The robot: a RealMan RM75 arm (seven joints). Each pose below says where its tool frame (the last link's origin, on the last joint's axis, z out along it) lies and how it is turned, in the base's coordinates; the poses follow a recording.
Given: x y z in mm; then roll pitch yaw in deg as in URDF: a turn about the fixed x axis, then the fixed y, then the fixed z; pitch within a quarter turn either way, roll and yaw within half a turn.
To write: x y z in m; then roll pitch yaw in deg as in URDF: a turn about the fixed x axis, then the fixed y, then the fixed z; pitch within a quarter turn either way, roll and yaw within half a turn. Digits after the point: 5 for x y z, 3 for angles.
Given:
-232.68, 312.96, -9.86, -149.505, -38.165, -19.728
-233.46, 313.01, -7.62, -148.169, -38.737, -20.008
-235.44, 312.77, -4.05, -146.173, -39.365, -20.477
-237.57, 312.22, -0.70, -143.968, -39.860, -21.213
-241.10, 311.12, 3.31, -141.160, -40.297, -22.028
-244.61, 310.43, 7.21, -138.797, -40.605, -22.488
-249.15, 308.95, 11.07, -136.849, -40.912, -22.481
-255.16, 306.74, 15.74, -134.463, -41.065, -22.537
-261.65, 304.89, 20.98, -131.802, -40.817, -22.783
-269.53, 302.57, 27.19, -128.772, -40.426, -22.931
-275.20, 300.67, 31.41, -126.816, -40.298, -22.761
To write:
-0.23268, 0.31296, -0.00986, -149.505, -38.165, -19.728
-0.23346, 0.31301, -0.00762, -148.169, -38.737, -20.008
-0.23544, 0.31277, -0.00405, -146.173, -39.365, -20.477
-0.23757, 0.31222, -0.00070, -143.968, -39.860, -21.213
-0.24110, 0.31112, 0.00331, -141.160, -40.297, -22.028
-0.24461, 0.31043, 0.00721, -138.797, -40.605, -22.488
-0.24915, 0.30895, 0.01107, -136.849, -40.912, -22.481
-0.25516, 0.30674, 0.01574, -134.463, -41.065, -22.537
-0.26165, 0.30489, 0.02098, -131.802, -40.817, -22.783
-0.26953, 0.30257, 0.02719, -128.772, -40.426, -22.931
-0.27520, 0.30067, 0.03141, -126.816, -40.298, -22.761

